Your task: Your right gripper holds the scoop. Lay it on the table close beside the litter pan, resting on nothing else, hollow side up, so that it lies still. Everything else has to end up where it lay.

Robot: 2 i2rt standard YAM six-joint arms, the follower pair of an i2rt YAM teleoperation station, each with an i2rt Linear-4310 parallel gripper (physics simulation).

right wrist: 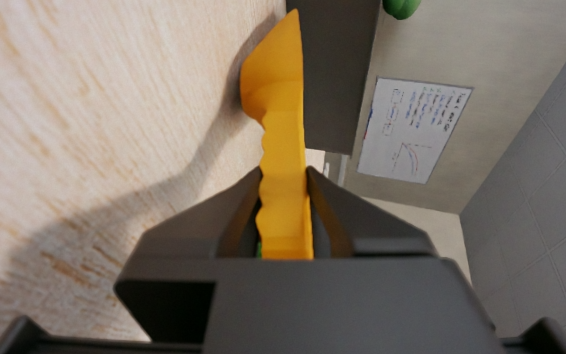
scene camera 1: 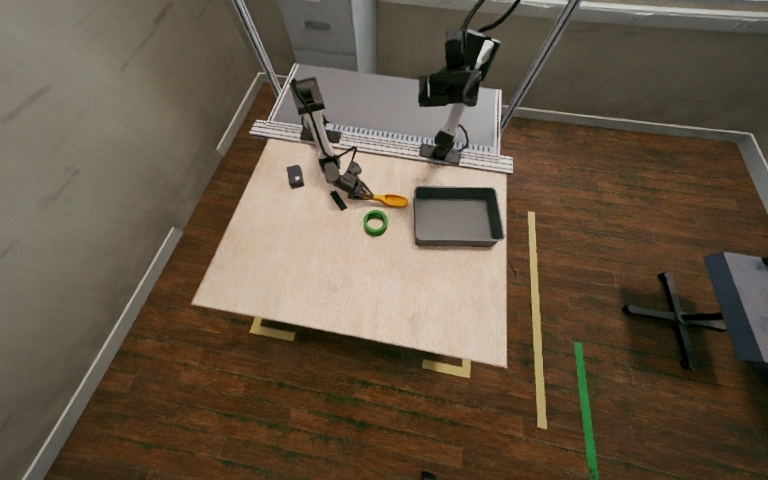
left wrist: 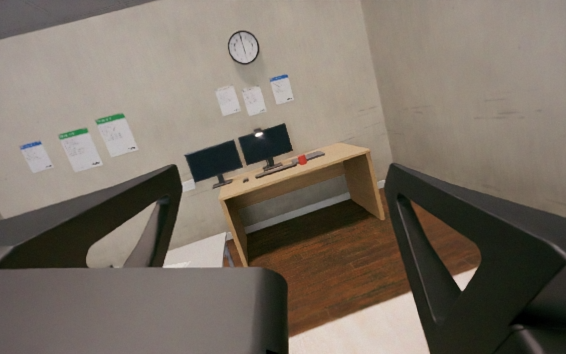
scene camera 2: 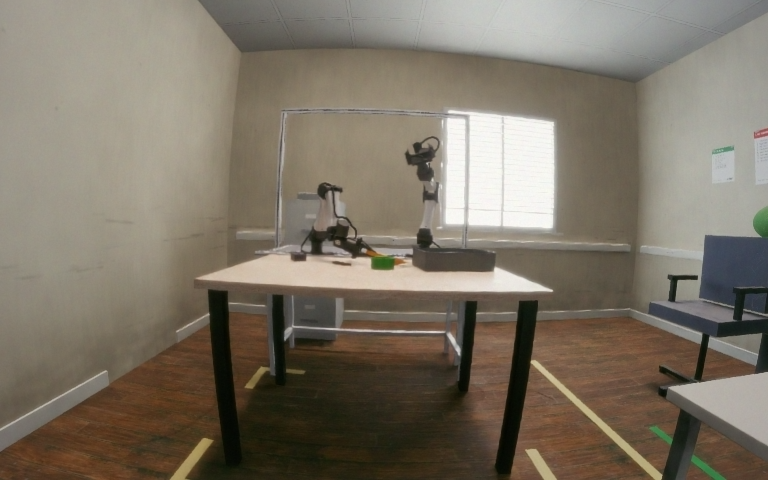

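Observation:
My right gripper is shut on the orange scoop, by its handle. The scoop's hollow faces up in scene camera 1. In the right wrist view its shadow lies beside it on the table, so it looks a little above the wood. Its bowl end is a small gap left of the grey litter pan in scene camera 1. In scene camera 2 the scoop is partly hidden behind the green ring. My left gripper is open and empty, high above the rail, far from the scoop.
The green ring lies just below the scoop in scene camera 1. A flat black piece lies by the right gripper, and a small dark box is farther left. The litter pan stands near the table's right edge.

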